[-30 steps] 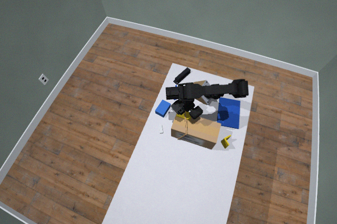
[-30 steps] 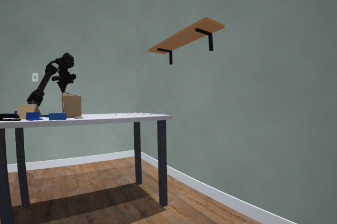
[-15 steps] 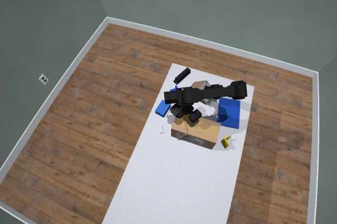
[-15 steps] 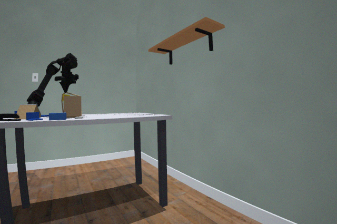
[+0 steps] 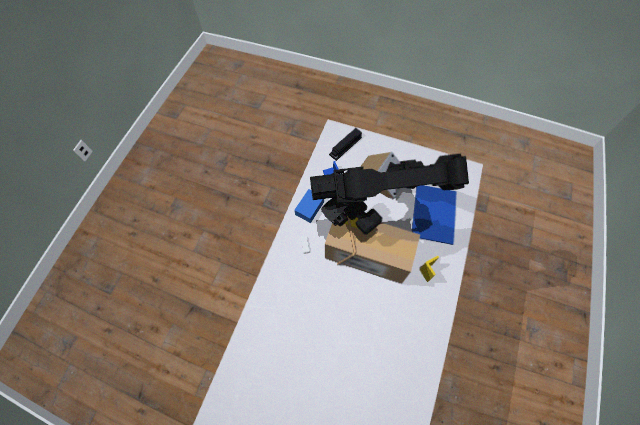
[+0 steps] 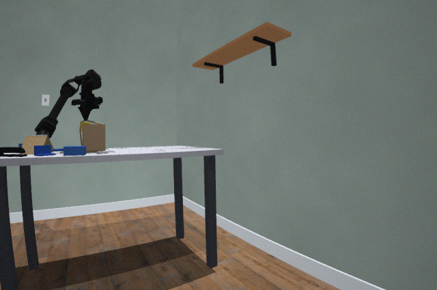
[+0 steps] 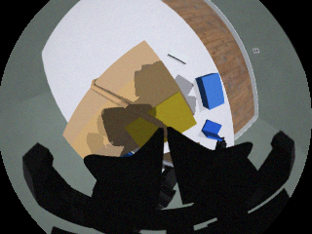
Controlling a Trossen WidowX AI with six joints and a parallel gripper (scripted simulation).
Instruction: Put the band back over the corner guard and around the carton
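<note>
Now: the yellow corner guard 1 cm behind my hand and 6 cm below it. Round my hand: brown carton 4 cm ahead, 9 cm to the left, 12 cm below; then small white piece 8 cm ahead, 11 cm to the right, 20 cm below; then blue block 4 cm behind, 15 cm to the right, 18 cm below.
</note>
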